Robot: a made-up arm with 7 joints. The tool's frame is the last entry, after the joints.
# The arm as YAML. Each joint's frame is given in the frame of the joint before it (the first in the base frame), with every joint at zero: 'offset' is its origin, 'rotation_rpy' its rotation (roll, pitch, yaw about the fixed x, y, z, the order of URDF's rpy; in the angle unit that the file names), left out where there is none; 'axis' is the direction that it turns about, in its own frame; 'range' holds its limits. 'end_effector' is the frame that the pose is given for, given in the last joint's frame.
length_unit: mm
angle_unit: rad
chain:
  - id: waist
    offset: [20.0, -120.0, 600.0]
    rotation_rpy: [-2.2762, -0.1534, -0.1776]
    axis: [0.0, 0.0, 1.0]
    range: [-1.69, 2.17]
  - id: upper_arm
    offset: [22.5, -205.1, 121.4]
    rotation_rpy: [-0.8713, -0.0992, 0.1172]
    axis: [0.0, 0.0, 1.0]
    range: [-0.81, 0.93]
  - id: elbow
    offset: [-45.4, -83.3, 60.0]
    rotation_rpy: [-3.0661, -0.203, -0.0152]
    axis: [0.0, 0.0, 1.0]
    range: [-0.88, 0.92]
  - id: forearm
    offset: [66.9, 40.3, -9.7]
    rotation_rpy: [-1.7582, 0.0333, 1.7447]
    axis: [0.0, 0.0, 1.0]
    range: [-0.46, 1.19]
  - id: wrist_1
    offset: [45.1, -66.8, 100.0]
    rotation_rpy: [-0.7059, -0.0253, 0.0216]
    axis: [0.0, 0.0, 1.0]
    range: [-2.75, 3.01]
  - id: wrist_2
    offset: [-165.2, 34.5, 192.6]
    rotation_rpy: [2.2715, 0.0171, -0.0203]
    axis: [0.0, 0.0, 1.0]
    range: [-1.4, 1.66]
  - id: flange
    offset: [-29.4, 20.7, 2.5]
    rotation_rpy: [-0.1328, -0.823, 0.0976]
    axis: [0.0, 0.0, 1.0]
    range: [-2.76, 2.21]
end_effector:
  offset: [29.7, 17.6, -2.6]
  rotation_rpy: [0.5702, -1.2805, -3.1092]
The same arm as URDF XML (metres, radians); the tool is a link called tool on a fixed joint. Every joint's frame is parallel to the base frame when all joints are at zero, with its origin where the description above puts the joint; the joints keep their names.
<robot name="arm">
  <joint name="waist" type="revolute">
    <parent link="base_link"/>
    <child link="link1"/>
    <origin xyz="0.02 -0.12 0.6" rpy="0 0 0"/>
    <axis xyz="0.232 0.731901 -0.640701"/>
    <limit lower="-1.69" upper="2.17"/>
  </joint>
  <joint name="upper_arm" type="revolute">
    <parent link="link1"/>
    <child link="link2"/>
    <origin xyz="0.0501 0.22 0.08" rpy="0 0 0"/>
    <axis xyz="0 -0.0001 -1"/>
    <limit lower="-0.81" upper="0.93"/>
  </joint>
  <joint name="elbow" type="revolute">
    <parent link="link2"/>
    <child link="link3"/>
    <origin xyz="-0.03 0.09 -0.06" rpy="0 0 0"/>
    <axis xyz="0.186196 -0.106898 0.97668"/>
    <limit lower="-0.88" upper="0.92"/>
  </joint>
  <joint name="forearm" type="revolute">
    <parent link="link3"/>
    <child link="link4"/>
    <origin xyz="0.07 0.03 -0.02" rpy="0 0 0"/>
    <axis xyz="-1 0.0002 0"/>
    <limit lower="-0.46" upper="1.19"/>
  </joint>
  <joint name="wrist_1" type="revolute">
    <parent link="link4"/>
    <child link="link5"/>
    <origin xyz="-0.1 0.04 0.07" rpy="0 0 0"/>
    <axis xyz="-0.760799 0.0156 -0.6488"/>
    <limit lower="-2.75" upper="3.01"/>
  </joint>
  <joint name="wrist_2" type="revolute">
    <parent link="link5"/>
    <child link="link6"/>
    <origin xyz="-0.12 -0.16 -0.16" rpy="0 0 0"/>
    <axis xyz="-0.0043 -0.079999 0.996786"/>
    <limit lower="-1.4" upper="1.66"/>
  </joint>
  <joint name="flange" type="revolute">
    <parent link="link6"/>
    <child link="link7"/>
    <origin xyz="-0.02 -0.03 0" rpy="0 0 0"/>
    <axis xyz="-0.045301 -0.78901 0.612708"/>
    <limit lower="-2.76" upper="2.21"/>
  </joint>
  <joint name="tool_fixed" type="fixed">
    <parent link="link7"/>
    <child link="tool"/>
    <origin xyz="-0.02 0.02 0.02" rpy="0.7009 -0.372 -1.5809"/>
  </joint>
  <link name="base_link"/>
  <link name="link1"/>
  <link name="link2"/>
  <link name="link3"/>
  <link name="link4"/>
  <link name="link5"/>
  <link name="link6"/>
  <link name="link7"/>
  <link name="tool"/>
</robot>

